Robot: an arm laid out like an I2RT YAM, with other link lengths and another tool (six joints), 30 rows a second.
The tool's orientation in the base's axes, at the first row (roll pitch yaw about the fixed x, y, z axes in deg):
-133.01, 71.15, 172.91
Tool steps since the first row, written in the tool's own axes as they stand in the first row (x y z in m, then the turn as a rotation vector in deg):
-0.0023, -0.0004, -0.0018, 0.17, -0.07, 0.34
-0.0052, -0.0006, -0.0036, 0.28, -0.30, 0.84
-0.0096, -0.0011, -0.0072, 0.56, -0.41, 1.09
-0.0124, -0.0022, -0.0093, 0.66, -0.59, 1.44
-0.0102, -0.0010, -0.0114, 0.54, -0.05, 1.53
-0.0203, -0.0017, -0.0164, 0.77, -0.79, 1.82
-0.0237, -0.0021, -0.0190, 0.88, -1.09, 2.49
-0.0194, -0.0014, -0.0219, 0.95, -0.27, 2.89
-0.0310, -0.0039, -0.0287, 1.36, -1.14, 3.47
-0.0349, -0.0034, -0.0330, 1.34, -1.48, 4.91
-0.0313, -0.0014, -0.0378, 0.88, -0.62, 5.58
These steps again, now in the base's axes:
-0.0006, 0.0011, 0.0027, 0.08, -0.31, -0.22
-0.0008, 0.0023, 0.0059, 0.14, -0.84, -0.38
-0.0017, 0.0048, 0.0109, 0.10, -1.10, -0.67
-0.0028, 0.0057, 0.0143, 0.13, -1.48, -0.80
-0.0038, 0.0082, 0.0124, 0.63, -1.24, -0.84
-0.0038, 0.0114, 0.0232, 0.15, -1.90, -0.94
-0.0045, 0.0131, 0.0271, 0.25, -2.61, -1.12
-0.0069, 0.0160, 0.0235, 1.08, -2.45, -1.47
-0.0089, 0.0196, 0.0366, 0.59, -3.41, -1.78
-0.0096, 0.0232, 0.0411, 1.13, -4.78, -2.00
-0.0118, 0.0284, 0.0383, 2.31, -4.83, -1.92

